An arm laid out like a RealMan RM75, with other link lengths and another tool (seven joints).
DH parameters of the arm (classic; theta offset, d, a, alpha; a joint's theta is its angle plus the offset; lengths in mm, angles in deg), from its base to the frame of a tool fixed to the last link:
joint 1: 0 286.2 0 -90
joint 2: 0 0 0 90
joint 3: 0 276.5 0 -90
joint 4: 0 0 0 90
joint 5: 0 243.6 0 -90
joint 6: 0 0 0 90
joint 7: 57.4 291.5 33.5 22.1
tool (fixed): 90 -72.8 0 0
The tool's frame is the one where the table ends.
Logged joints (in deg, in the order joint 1, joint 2, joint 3, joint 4, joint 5, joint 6, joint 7), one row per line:
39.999, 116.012, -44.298, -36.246, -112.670, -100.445, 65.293
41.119, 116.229, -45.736, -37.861, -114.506, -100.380, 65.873
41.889, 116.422, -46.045, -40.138, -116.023, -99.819, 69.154
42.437, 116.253, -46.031, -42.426, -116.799, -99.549, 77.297
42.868, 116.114, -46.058, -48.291, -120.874, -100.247, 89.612
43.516, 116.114, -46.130, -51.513, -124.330, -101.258, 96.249
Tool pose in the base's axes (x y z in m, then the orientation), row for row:
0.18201, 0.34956, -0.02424, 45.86, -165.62, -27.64
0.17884, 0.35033, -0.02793, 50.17, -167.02, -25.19
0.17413, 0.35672, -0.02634, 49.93, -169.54, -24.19
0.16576, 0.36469, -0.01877, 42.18, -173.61, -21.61
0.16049, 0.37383, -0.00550, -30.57, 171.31, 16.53
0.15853, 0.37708, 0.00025, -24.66, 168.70, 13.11
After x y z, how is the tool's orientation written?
As a rotation vector, in degrees.
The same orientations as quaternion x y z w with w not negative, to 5 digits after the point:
0.26312, -0.95023, -0.15858, 0.05181
0.28457, -0.94737, -0.14288, 0.03314
0.27987, -0.95031, -0.13559, 0.01407
0.23438, -0.96470, -0.12008, 0.00033
-0.17471, 0.97903, 0.09447, 0.04537
-0.14377, 0.98353, 0.07643, 0.07849

